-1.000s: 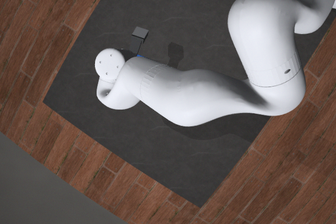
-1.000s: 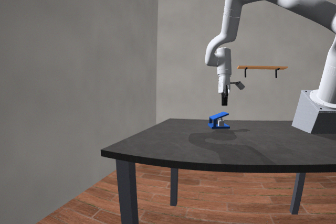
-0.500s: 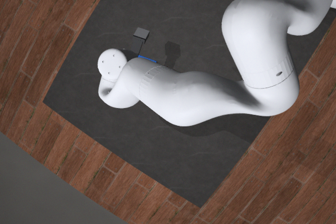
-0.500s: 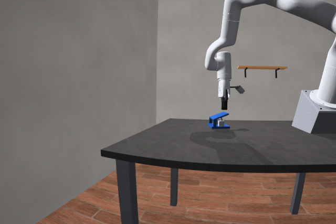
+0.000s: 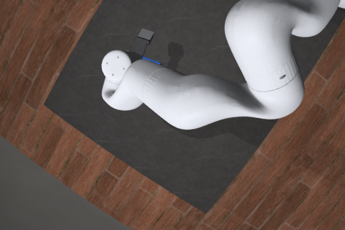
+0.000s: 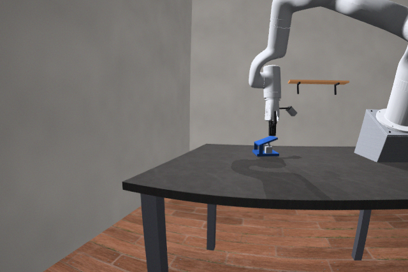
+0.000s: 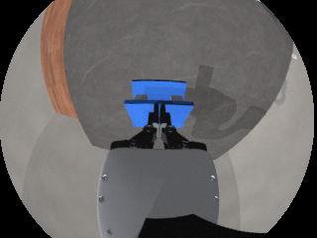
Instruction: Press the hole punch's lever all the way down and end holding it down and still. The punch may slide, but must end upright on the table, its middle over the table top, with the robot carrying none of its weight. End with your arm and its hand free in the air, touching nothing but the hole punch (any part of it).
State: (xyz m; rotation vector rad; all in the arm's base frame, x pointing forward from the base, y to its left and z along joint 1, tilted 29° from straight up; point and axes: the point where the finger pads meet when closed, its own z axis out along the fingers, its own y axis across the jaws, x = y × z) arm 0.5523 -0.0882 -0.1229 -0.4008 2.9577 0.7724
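Now: the blue hole punch 4 cm ahead of my hand, 1 cm to the left of it and 7 cm below it.
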